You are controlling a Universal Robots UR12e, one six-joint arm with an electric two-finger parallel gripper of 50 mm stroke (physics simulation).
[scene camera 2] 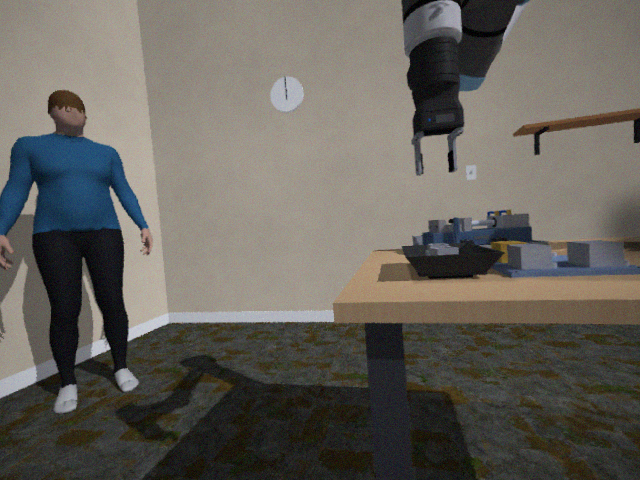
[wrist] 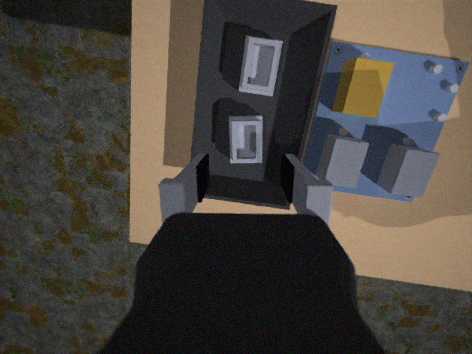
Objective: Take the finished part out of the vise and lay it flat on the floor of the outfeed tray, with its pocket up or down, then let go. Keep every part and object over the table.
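Frame: origin at the arm's base, x ahead, y left, z up, level; centimetres.
Seen in the pictures: gripper, between the fingertips: (scene camera 2: pixel 436 172) (wrist: pixel 245 169).
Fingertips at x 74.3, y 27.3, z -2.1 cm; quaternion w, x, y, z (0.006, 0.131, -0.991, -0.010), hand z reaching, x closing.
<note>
Pixels of each thing's middle, then the offset from my fingertips to it.
- vise, middle of its body: (scene camera 2: pixel 472 233) dx -9.5, dy -41.8, dz -13.1 cm
- blue plate, middle of its body: (wrist: pixel 374 129) (scene camera 2: pixel 546 264) dx -17.1, dy -5.1, dz -17.6 cm
- yellow block, middle of its body: (wrist: pixel 360 89) (scene camera 2: pixel 508 251) dx -12.1, dy -9.1, dz -15.4 cm
My gripper (scene camera 2: pixel 435 170) (wrist: pixel 245 169) is open and empty, high above the table and the outfeed tray. The black outfeed tray (scene camera 2: pixel 450 264) (wrist: pixel 211 82) stands near the table's left end. In the wrist view two grey parts lie in it, pocket up: one part (wrist: pixel 246 150) nearer the fingers lies flat on the tray floor, apart from the other part (wrist: pixel 260 66), which is farther up the view. The vise (scene camera 2: pixel 478 236) stands behind the tray in the scene view; whether its jaws hold anything is too small to tell.
A blue plate (scene camera 2: pixel 584 270) (wrist: pixel 400 110) beside the tray bears a yellow block (wrist: pixel 364 89) and two grey blocks (scene camera 2: pixel 529 256) (wrist: pixel 409 170), with small pegs. The wooden table's edge (scene camera 2: pixel 465 312) runs close to the tray. A person (scene camera 2: pixel 77 180) stands left, away from the table.
</note>
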